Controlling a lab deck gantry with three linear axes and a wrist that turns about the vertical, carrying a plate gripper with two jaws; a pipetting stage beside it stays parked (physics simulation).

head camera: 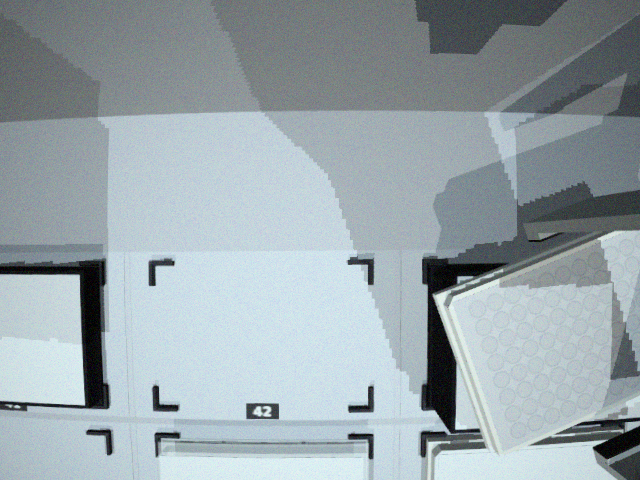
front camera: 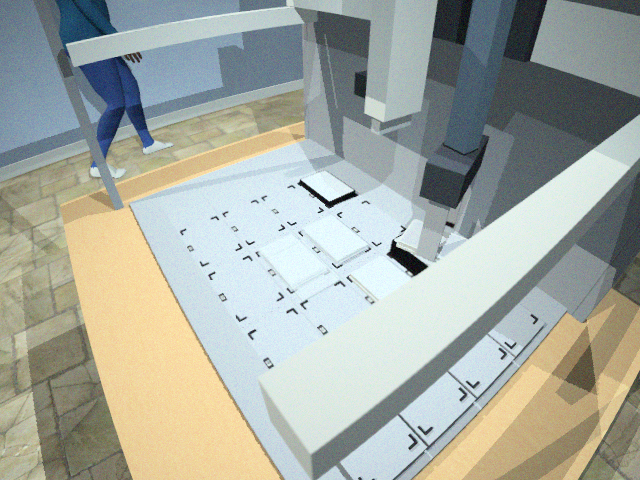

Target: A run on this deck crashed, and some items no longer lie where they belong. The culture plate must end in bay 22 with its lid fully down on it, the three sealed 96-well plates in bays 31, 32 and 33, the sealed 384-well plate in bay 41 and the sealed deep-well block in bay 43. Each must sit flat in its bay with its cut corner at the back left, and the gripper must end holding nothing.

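Pixels of known places: gripper, fingertip midpoint: (head camera: 596, 333) (front camera: 436, 239); robot's base, origin of the base link: (front camera: 181, 232).
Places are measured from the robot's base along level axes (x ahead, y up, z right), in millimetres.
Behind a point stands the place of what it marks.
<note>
A sealed 96-well plate (front camera: 412, 238) {x 361, y 56, z -344 mm} (head camera: 542, 341) {x 369, y 56, z -373 mm} lies skewed on the black deep-well block (front camera: 405, 258) {x 370, y 22, z -323 mm} (head camera: 442, 361) {x 330, y 26, z -356 mm} in bay 43. My gripper (front camera: 442, 241) {x 394, y 60, z -377 mm} (head camera: 594, 341) {x 394, y 60, z -377 mm} is open, its jaws turned with the skewed plate and standing along its long sides, with a gap at the front side. The black 384-well plate (front camera: 327, 184) {x 64, y 14, z -366 mm} (head camera: 41, 330) {x 98, y 14, z -370 mm} is in bay 41. Pale plates lie in bay 32 (front camera: 338, 237) {x 237, y 14, z -261 mm} (head camera: 263, 469) {x 230, y 14, z -289 mm} and bay 33 (front camera: 382, 277) {x 375, y 14, z -257 mm} (head camera: 516, 467) {x 380, y 14, z -285 mm}. The culture plate (front camera: 292, 258) {x 237, y 20, z -147 mm} is at bay 22; its lid looks shifted right, but pale surfaces blur together.
A thick pale frame beam (front camera: 449, 304) {x 625, y 400, z 12 mm} crosses the front view and hides the front right of the deck (front camera: 191, 217) {x -38, y 0, z -39 mm}. The parked pipetting stage (front camera: 398, 62) hangs left of the gripper column. A person (front camera: 116, 103) stands beyond the deck's left side.
</note>
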